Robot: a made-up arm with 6 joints.
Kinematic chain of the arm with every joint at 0, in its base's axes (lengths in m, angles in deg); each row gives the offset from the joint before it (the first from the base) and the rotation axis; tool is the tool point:
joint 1: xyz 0 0 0.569 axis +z
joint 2: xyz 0 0 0 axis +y
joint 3: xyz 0 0 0.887 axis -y
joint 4: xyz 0 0 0 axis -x
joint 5: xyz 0.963 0 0 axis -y
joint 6: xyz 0 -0.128 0 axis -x
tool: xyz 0 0 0
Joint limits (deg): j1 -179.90..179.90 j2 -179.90..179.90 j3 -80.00..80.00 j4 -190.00..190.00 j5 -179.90..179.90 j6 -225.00..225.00
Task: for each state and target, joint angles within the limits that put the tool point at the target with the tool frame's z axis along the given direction. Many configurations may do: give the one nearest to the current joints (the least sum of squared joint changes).
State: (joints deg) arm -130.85 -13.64 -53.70 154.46 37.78 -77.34
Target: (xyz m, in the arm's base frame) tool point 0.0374 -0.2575 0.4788 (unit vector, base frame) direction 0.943 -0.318 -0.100
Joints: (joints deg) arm -110.88 10.87 -74.49 188.06 46.08 -97.70
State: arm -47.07 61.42 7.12 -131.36 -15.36 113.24
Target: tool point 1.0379 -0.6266 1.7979 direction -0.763 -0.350 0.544
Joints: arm -36.45 21.98 50.49 -151.66 -21.78 105.12
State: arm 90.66 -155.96 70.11 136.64 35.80 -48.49
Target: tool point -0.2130 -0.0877 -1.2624 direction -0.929 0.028 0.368
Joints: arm 54.68 -179.80 76.65 164.08 17.00 -35.73
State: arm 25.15 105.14 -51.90 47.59 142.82 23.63
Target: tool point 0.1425 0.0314 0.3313 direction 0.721 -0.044 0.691
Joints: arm 47.70 53.72 -80.00 48.83 122.76 -14.92
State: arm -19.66 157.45 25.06 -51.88 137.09 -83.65
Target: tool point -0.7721 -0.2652 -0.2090 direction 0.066 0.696 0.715
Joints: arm 18.99 170.24 -7.87 -90.22 153.77 -45.03
